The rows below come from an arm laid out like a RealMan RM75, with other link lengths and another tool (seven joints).
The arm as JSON. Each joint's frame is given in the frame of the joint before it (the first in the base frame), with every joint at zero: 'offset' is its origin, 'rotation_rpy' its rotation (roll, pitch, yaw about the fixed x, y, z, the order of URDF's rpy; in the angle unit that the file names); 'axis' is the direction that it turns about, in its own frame. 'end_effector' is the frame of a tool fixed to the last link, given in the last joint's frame.
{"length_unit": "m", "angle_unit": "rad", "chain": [
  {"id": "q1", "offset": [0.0, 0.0, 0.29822], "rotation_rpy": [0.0, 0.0, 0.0], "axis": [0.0, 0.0, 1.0]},
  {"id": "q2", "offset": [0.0, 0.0, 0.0], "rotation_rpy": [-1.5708, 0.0, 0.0], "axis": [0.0, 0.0, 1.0]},
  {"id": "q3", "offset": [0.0, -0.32, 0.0], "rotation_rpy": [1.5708, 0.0, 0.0], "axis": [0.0, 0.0, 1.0]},
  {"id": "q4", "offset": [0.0, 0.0, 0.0], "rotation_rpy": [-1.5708, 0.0, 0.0], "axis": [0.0, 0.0, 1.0]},
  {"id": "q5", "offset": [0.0, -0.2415, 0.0], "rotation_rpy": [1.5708, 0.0, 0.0], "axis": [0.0, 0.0, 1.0]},
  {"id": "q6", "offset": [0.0, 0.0, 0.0], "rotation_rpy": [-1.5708, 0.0, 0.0], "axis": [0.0, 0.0, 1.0]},
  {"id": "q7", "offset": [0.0, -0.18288, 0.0], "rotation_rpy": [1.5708, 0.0, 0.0], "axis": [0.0, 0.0, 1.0]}
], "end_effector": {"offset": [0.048, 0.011, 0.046], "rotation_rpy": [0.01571, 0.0, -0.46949]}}
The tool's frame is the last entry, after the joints.
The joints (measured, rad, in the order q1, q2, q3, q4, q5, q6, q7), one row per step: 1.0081 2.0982 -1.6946 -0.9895 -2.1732 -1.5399 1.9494; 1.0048 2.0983 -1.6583 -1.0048 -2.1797 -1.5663 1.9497; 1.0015 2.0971 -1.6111 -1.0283 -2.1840 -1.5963 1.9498; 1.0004 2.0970 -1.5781 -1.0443 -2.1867 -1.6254 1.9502; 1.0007 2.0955 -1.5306 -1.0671 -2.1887 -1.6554 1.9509; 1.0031 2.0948 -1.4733 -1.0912 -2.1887 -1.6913 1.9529; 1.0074 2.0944 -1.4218 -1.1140 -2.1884 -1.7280 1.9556; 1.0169 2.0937 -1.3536 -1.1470 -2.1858 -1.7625 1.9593; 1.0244 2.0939 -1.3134 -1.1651 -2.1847 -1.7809 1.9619; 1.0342 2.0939 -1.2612 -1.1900 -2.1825 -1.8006 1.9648; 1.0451 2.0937 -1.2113 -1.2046 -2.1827 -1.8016 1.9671; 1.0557 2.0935 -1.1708 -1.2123 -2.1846 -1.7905 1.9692; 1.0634 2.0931 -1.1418 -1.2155 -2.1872 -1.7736 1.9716; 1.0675 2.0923 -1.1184 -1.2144 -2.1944 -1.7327 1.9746; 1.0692 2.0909 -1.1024 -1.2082 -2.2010 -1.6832 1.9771; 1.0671 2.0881 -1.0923 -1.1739 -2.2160 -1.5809 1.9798
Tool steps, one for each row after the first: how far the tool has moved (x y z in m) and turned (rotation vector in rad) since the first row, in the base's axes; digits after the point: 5 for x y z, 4 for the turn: -0.00362 0.00098 0.00592 0.0013 0.0138 -0.0112; -0.01004 0.00341 0.01386 0.0068 0.0383 -0.0218; -0.01396 0.00348 0.02012 0.0038 0.0511 -0.0299; -0.02104 0.00622 0.02871 0.0097 0.0765 -0.0379; -0.02961 0.00882 0.03874 0.0151 0.1079 -0.0494; -0.03741 0.01041 0.04851 0.0169 0.1340 -0.0575; -0.05076 0.01529 0.06099 0.0313 0.1783 -0.0595; -0.05886 0.01829 0.06819 0.0410 0.2046 -0.0597; -0.06969 0.02283 0.07778 0.0575 0.2418 -0.0575; -0.08000 0.03023 0.08546 0.0860 0.2822 -0.0595; -0.08913 0.03845 0.09105 0.1180 0.3189 -0.0624; -0.09595 0.04606 0.09485 0.1484 0.3482 -0.0667; -0.10189 0.05786 0.09729 0.1980 0.3808 -0.0744; -0.10629 0.07036 0.09872 0.2497 0.4109 -0.0840; -0.10646 0.09269 0.09675 0.3381 0.4466 -0.1131
